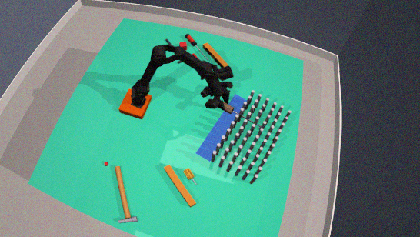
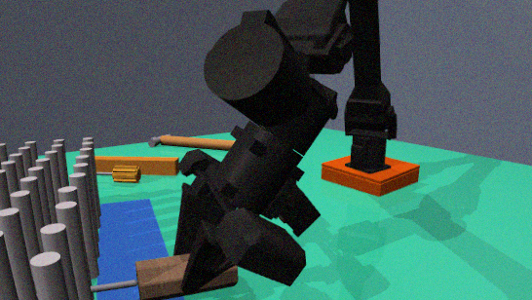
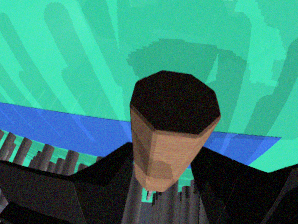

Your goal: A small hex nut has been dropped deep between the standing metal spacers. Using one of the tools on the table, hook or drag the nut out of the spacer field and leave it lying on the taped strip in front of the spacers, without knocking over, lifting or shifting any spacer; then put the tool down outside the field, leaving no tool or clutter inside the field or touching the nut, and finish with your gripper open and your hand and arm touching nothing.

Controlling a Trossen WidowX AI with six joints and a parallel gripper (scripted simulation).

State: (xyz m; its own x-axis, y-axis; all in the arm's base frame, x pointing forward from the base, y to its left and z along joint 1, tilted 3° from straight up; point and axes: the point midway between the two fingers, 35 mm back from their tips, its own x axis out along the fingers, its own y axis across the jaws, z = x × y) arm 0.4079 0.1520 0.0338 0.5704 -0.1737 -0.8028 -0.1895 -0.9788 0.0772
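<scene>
Right now my gripper tip is 20 mm short of the blue taped strip, 90 mm to the left of it and 20 mm above it. The rest, counted from my gripper tip: yellow-handled tool 30 mm behind, 400 mm to the right; hook tool 100 mm ahead, 20 mm to the right; hex nut 200 mm ahead, 40 mm to the right, 20 mm below.
</scene>
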